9 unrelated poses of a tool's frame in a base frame.
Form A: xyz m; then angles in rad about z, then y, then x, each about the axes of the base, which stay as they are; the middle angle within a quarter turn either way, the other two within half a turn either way.
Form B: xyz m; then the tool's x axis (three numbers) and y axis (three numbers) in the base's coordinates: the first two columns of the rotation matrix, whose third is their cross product. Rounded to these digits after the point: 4 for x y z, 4 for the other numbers.
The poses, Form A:
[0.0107 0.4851 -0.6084 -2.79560 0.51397 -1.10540]
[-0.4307 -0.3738 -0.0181 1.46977 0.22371 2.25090]
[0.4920 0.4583 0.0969 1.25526 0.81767 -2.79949]
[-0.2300 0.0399 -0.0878 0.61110 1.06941 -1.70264]
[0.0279 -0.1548 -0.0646 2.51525 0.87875 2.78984]
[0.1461 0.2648 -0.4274 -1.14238 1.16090 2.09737]
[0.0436 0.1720 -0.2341 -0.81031 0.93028 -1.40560]
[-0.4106 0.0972 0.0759 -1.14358 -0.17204 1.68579]
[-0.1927 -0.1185 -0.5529 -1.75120 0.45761 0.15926]
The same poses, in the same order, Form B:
[0.0107 0.4851 -0.6084 -0.8192 0.2611 0.5106 0.2953 -0.5712 0.7659]
[-0.4307 -0.3738 -0.0181 0.0983 -0.6083 0.7876 -0.9701 -0.2350 -0.0604]
[0.4920 0.4583 0.0969 0.2122 -0.9715 -0.1056 -0.6502 -0.0597 -0.7575]
[-0.2300 0.0399 -0.0878 0.3937 -0.7874 -0.4744 -0.2758 0.3911 -0.8781]
[0.0279 -0.1548 -0.0646 -0.5170 -0.7652 -0.3836 -0.3741 0.6051 -0.7028]
[0.1461 0.2648 -0.4274 0.1656 0.7866 -0.5949 0.3625 0.5125 0.7784]
[0.0436 0.1720 -0.2341 0.4119 -0.6643 0.6238 0.4330 -0.4596 -0.7754]
[-0.4106 0.0972 0.0759 0.4082 0.0340 -0.9123 0.8967 -0.2023 0.3937]
[-0.1927 -0.1185 -0.5529 -0.1610 -0.9839 -0.0777 0.8826 -0.1082 -0.4576]

